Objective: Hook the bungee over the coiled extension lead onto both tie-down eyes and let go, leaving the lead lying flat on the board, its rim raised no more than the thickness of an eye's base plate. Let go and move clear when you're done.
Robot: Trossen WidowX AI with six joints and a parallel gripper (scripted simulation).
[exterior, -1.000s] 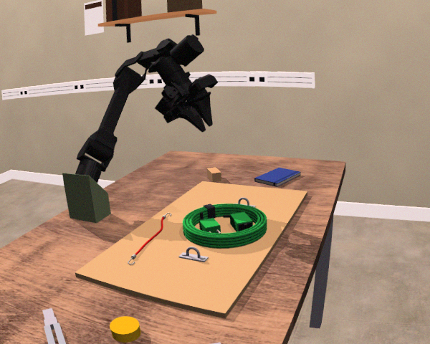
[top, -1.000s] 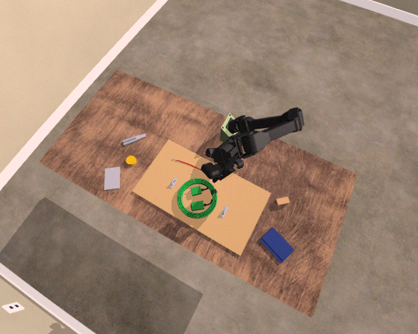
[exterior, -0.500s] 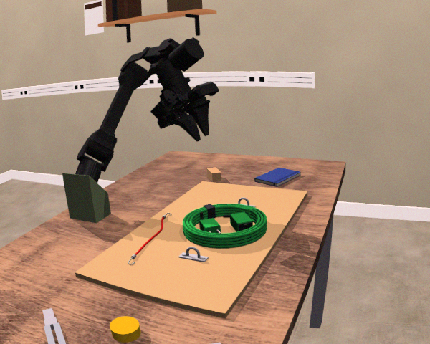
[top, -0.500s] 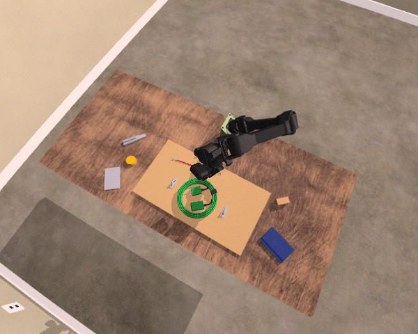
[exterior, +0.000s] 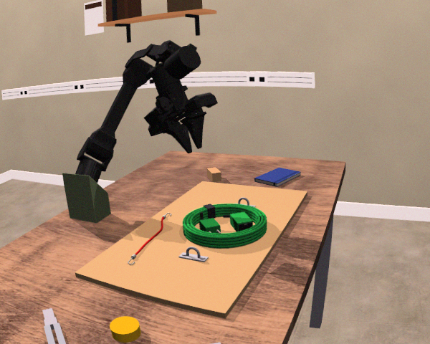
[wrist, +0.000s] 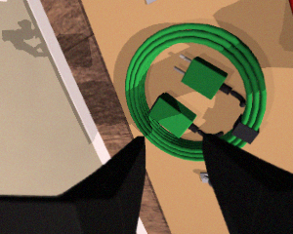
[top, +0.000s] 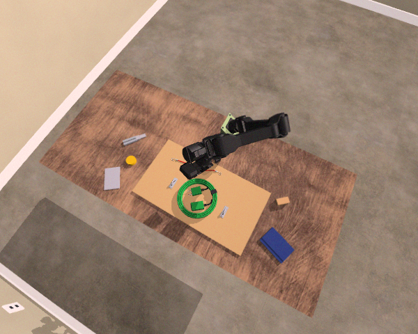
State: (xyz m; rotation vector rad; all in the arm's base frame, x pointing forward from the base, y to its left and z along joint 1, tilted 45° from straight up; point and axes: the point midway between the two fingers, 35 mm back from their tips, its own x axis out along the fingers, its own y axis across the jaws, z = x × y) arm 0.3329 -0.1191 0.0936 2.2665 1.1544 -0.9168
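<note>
Right now my hand is 7 cm short of the extension lead, 2 cm to the right of it and 21 cm above it. Also, from my hand: wooden block 10 cm behind, 40 cm to the left, 22 cm below; yellow disc 4 cm ahead, 40 cm to the right, 23 cm below; grey tool 9 cm behind, 45 cm to the right, 23 cm below.
</note>
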